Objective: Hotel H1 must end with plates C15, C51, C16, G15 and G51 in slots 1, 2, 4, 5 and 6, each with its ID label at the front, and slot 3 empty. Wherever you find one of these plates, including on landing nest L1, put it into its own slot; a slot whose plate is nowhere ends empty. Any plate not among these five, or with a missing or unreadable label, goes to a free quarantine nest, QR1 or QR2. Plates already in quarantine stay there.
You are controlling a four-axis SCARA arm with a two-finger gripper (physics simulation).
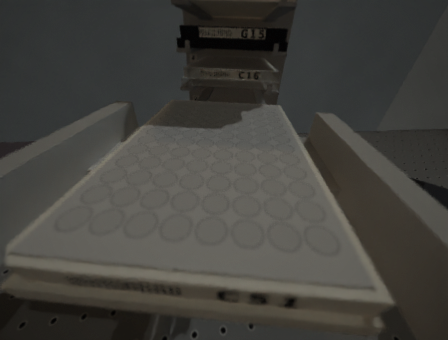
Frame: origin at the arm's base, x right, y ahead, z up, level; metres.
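Seen in the pictures: gripper, fingertip midpoint: [221,124].
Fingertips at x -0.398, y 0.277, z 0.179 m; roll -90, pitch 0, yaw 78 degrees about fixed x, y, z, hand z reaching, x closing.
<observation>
Pixels of each thing's top centre, then the offset from my fingertips to it. "spot": a spot on its surface instead. Level surfaces: height alone.
- pale plate C51 at its top centre: [216,139] dx +0.024, dy -0.005, dz +0.002 m
- hotel at a spot on its surface: [281,59] spot: dx -0.179, dy +0.105, dz +0.019 m
- clear plate C16 at its top centre: [233,61] dx -0.129, dy +0.028, dz +0.020 m
- black plate G15 at its top centre: [234,29] dx -0.129, dy +0.028, dz +0.048 m
- hotel shelf at a spot on its surface: [235,9] spot: dx -0.124, dy +0.027, dz +0.063 m
- perforated deck at its surface level: dz -0.166 m
My gripper [221,124] is shut on the pale plate C51 [215,182], with one finger along each side. The plate looks level, and its label C51 faces me at the near edge, a little blurred. It is in front of the hotel [281,59]; its far end shows below plate C16. The clear plate C16 [230,76] sits in the hotel beside a small mark that looks like 4, label facing me. The black plate G15 [232,39] sits one level above, label facing me. The hotel's lower part is hidden behind the held plate. C15 and G51 do not show.
A hotel shelf [235,9] juts out above G15. A perforated deck [405,155] shows at the right and below the held plate. Small parts of pale structures show beside the plate, partly hidden by the fingers. A grey wall [90,60] stands behind.
</observation>
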